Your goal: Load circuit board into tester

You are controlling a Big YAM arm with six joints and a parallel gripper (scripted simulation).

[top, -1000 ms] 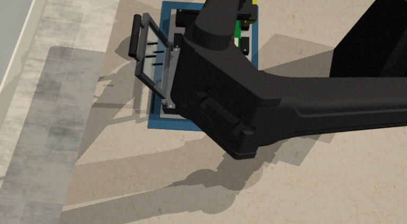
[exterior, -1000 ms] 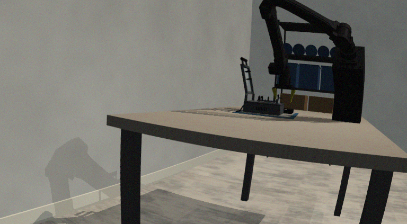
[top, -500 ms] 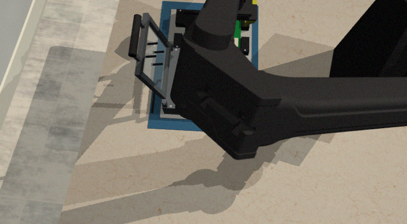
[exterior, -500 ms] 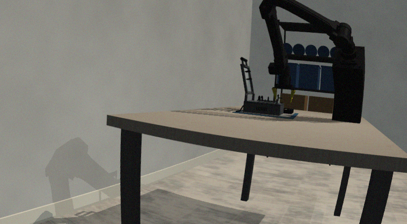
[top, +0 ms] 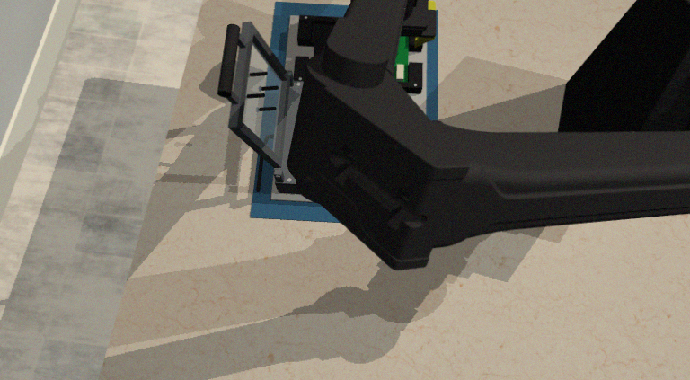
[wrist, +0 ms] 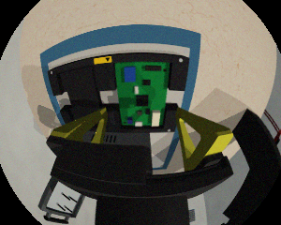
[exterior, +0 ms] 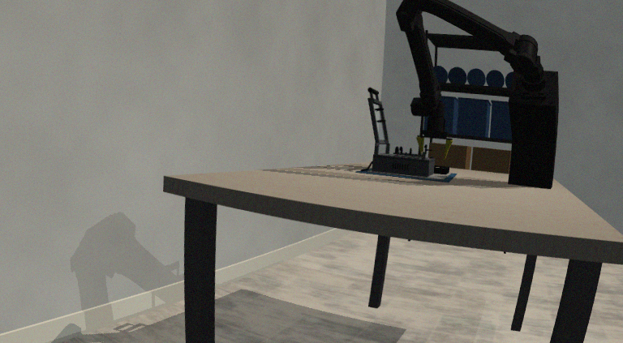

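The green circuit board lies 40 mm below my hand. The rest, counted from my hand: see-through lid: 200 mm to the left, 150 mm ahead, 120 mm above.
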